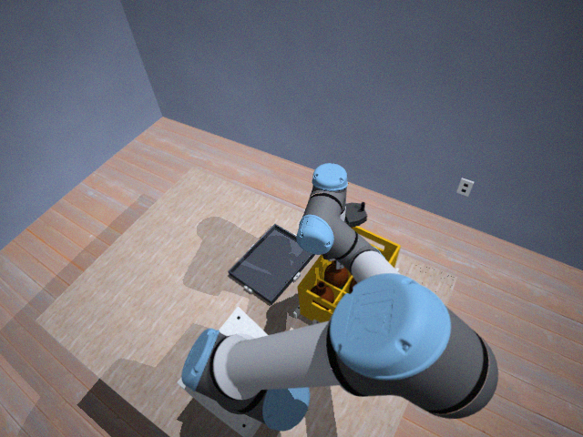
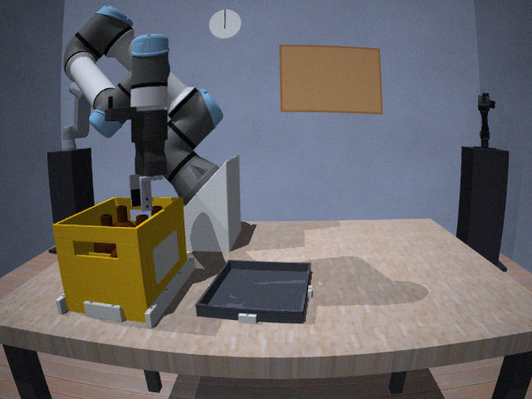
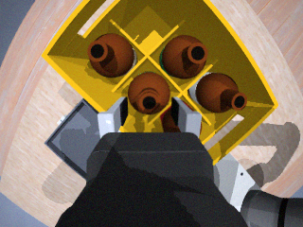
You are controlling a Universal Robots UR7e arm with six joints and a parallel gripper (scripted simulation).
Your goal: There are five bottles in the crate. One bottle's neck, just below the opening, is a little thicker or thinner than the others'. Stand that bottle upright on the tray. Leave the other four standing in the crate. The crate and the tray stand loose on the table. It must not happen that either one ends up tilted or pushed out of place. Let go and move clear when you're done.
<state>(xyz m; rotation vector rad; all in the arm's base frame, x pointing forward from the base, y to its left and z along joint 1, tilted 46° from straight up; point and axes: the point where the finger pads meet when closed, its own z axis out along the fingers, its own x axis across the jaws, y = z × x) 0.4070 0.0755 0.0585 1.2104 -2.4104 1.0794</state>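
My hand is 11 cm above the yellow crate, 4 cm to the left of it and 1 cm short of it. The rest, counted from my hand: dark tray: 23 cm to the left, 18 cm below, 5 cm behind; then bottle: 11 cm below, 9 cm ahead, 1 cm to the left.
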